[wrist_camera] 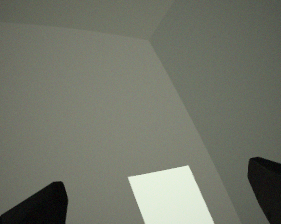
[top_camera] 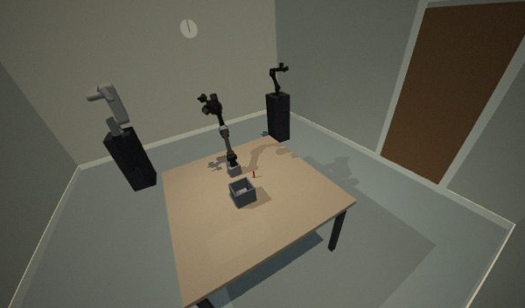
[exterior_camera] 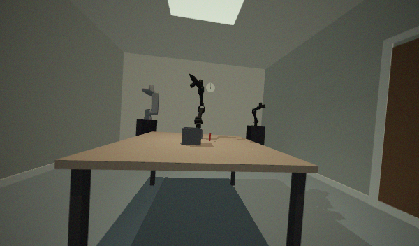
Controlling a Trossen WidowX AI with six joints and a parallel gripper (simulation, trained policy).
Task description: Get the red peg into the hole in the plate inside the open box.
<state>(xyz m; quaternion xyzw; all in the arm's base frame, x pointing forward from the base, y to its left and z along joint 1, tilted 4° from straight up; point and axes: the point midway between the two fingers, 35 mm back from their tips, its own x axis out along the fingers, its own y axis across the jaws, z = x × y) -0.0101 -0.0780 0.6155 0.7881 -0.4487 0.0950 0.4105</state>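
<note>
Right now the red peg is 68 cm below my gripper tip, 27 cm to the left of it and 17 cm ahead of it.
</note>
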